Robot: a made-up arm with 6 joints. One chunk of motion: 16 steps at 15 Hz.
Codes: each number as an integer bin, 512 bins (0 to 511) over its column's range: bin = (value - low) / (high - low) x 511, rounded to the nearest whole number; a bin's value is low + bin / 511 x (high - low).
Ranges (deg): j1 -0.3..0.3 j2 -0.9..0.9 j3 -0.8..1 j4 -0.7..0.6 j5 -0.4..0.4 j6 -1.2..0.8
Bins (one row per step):
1: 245 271 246 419 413 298
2: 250 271 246 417 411 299
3: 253 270 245 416 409 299
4: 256 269 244 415 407 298
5: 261 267 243 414 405 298
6: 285 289 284 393 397 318
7: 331 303 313 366 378 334
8: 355 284 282 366 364 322
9: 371 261 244 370 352 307
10: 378 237 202 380 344 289
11: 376 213 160 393 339 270
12: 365 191 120 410 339 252
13: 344 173 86 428 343 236
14: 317 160 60 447 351 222
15: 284 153 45 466 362 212
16: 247 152 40 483 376 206
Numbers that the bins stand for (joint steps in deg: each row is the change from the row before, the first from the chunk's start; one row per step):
1: -0.012 0.055 0.067 0.366 0.247 -0.034
2: -0.006 0.055 0.067 0.361 0.243 -0.030
3: -0.003 0.051 0.063 0.358 0.240 -0.030
4: 0.001 0.048 0.059 0.356 0.237 -0.034
5: 0.006 0.041 0.056 0.353 0.234 -0.034
6: 0.035 0.118 0.200 0.300 0.222 0.045
7: 0.089 0.167 0.303 0.231 0.192 0.107
8: 0.117 0.100 0.193 0.231 0.170 0.060
9: 0.136 0.019 0.059 0.241 0.151 0.002
10: 0.144 -0.065 -0.088 0.267 0.139 -0.069
11: 0.141 -0.150 -0.236 0.300 0.131 -0.143
12: 0.129 -0.227 -0.377 0.343 0.131 -0.214
13: 0.104 -0.291 -0.497 0.389 0.137 -0.276
14: 0.072 -0.336 -0.589 0.437 0.150 -0.331
15: 0.033 -0.361 -0.641 0.486 0.167 -0.370
16: -0.010 -0.365 -0.659 0.529 0.189 -0.394

